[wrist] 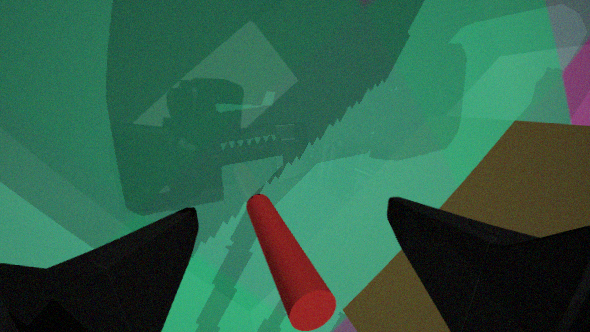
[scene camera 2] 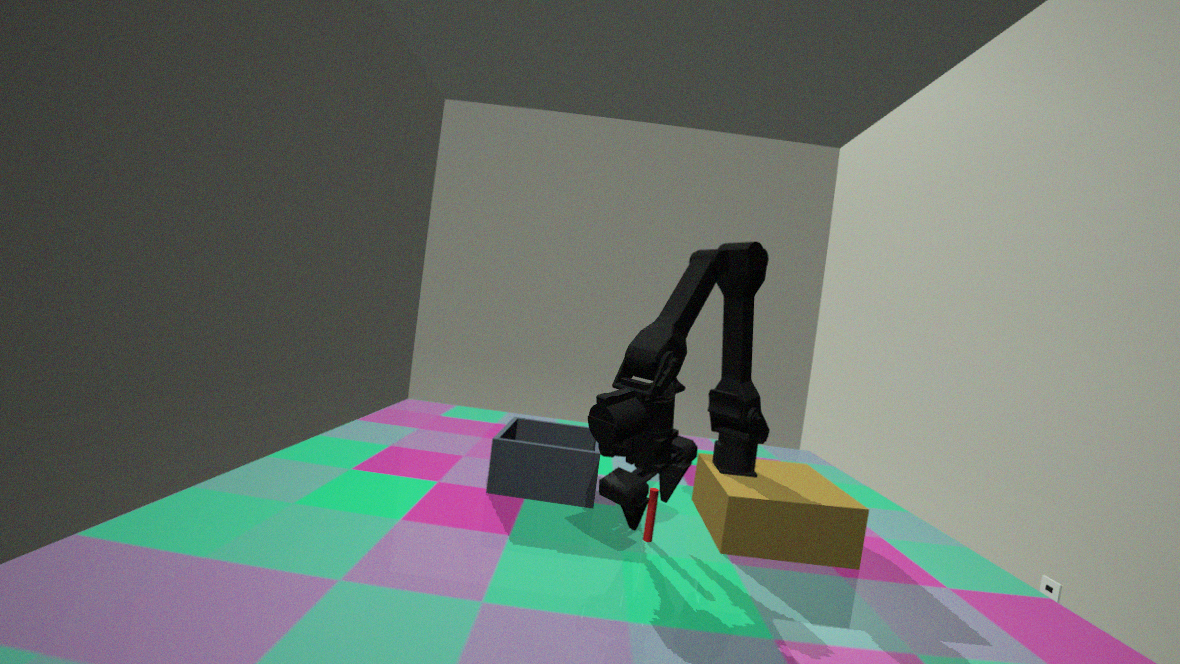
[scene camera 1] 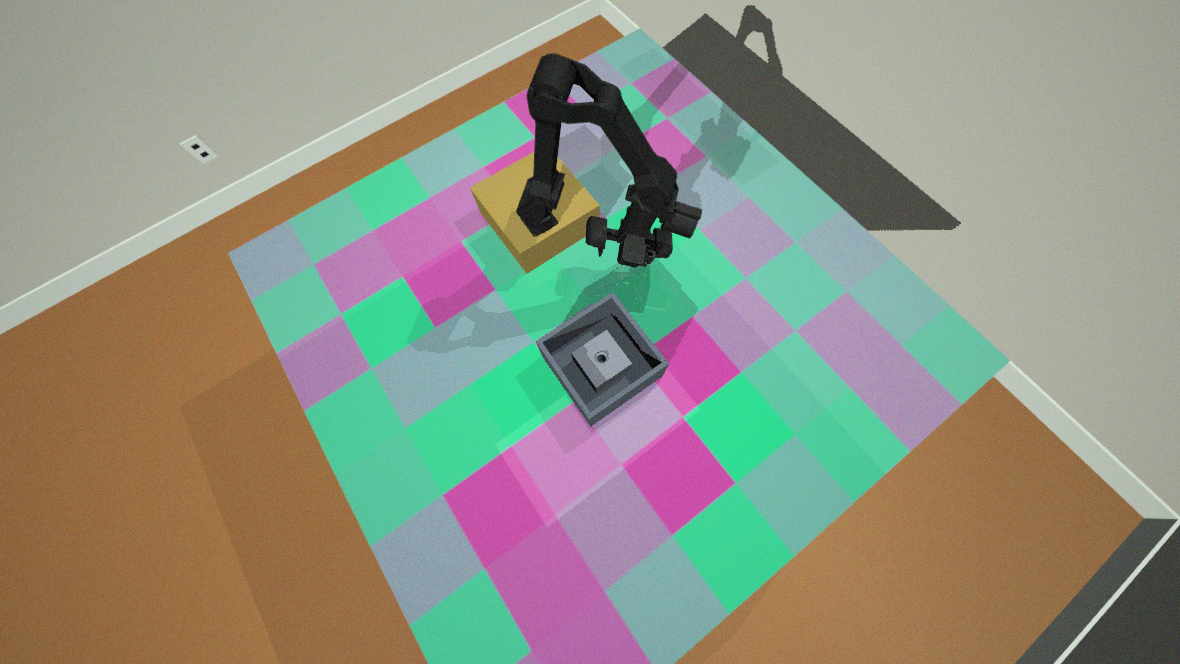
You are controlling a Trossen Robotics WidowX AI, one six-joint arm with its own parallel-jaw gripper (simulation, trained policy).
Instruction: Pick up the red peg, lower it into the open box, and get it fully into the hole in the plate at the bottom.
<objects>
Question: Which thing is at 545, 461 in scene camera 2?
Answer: A box.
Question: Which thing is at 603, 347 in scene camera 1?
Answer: A light plate.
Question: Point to a red peg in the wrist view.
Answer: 303, 292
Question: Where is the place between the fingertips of the gripper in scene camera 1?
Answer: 618, 258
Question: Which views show the gripper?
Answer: The wrist view, scene camera 2 and scene camera 1: all of them.
</objects>
